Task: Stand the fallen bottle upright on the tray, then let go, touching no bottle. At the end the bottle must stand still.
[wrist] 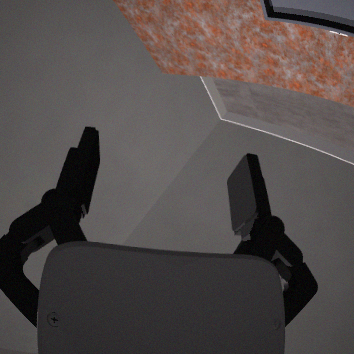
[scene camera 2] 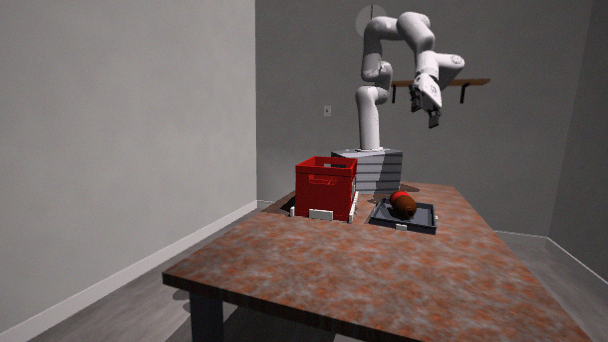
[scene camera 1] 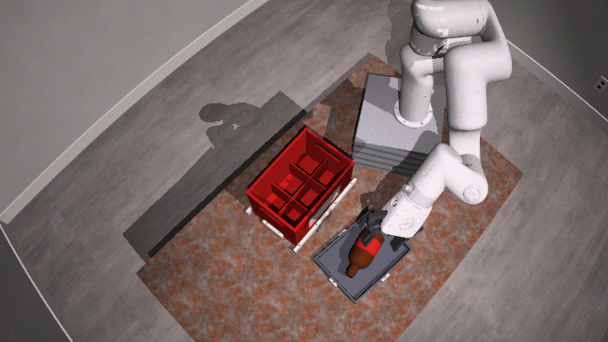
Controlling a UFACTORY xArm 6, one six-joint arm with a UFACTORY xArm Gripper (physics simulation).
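Where they show: gripper, fingertip midpoint: [wrist: 169, 154] [scene camera 2: 425, 118] [scene camera 1: 378, 245]; arm's base at its link origin: [scene camera 2: 369, 150] [scene camera 1: 413, 111].
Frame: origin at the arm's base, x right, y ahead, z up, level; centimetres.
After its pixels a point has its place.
The brown bottle [scene camera 1: 364, 256] {z -11.1, x -14.9, y 44.1 cm} [scene camera 2: 404, 204] {z -12.9, x -13.3, y 47.5 cm} with a red label lies on its side in the dark grey tray [scene camera 1: 356, 291] {z -18.3, x -19.7, y 52.7 cm} [scene camera 2: 425, 217] {z -18.3, x -21.1, y 42.2 cm}. Its neck points toward the lower left in scene camera 1 and toward the viewer in scene camera 2. My gripper [scene camera 1: 382, 242] {z 14.9, x -17.1, y 46.5 cm} [scene camera 2: 425, 115] {z 14.9, x -17.1, y 46.5 cm} [wrist: 169, 154] {z 14.9, x -17.1, y 46.5 cm} is open and empty, tilted, and high above the tray in scene camera 2. In scene camera 1 one finger overlaps the bottle's label end from above. In the wrist view a corner of the tray [wrist: 320, 7] {z -18.3, x -20.4, y 46.1 cm} shows at the top right; the bottle does not show there.
A tall red crate [scene camera 1: 270, 218] {z -8.8, x 13.8, y 53.3 cm} [scene camera 2: 325, 196] {z -11.1, x 12.0, y 53.2 cm} with compartments stands beside the tray, with white strips at its base. The grey pedestal [scene camera 1: 382, 112] {z -1.1, x 7.7, y 6.3 cm} [scene camera 2: 379, 172] {z -8.7, x -5.2, y 13.1 cm} under my arm stands behind them. The table [scene camera 1: 225, 280] {z -18.8, x 13.9, y 76.3 cm} [scene camera 2: 350, 270] {z -18.8, x 0.4, y 83.0 cm} [wrist: 215, 40] {z -18.8, x -26.7, y 71.9 cm} is mottled rust and grey.
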